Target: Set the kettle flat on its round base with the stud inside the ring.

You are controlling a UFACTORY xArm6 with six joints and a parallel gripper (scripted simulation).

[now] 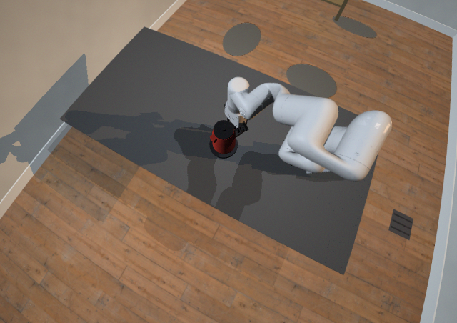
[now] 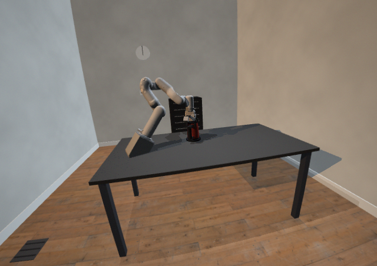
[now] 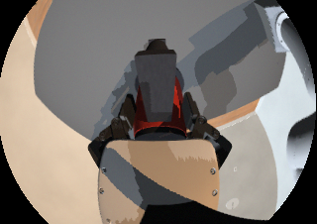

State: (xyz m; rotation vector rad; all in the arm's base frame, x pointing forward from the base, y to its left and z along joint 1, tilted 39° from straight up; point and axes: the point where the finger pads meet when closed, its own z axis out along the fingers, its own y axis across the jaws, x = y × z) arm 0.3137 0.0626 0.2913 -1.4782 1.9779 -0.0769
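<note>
Right now the red kettle is 1 cm ahead of my hand, 3 cm to the left of it and 5 cm below it. Also, from my hand: round black base 1 cm ahead, 7 cm to the left, 15 cm below.
</note>
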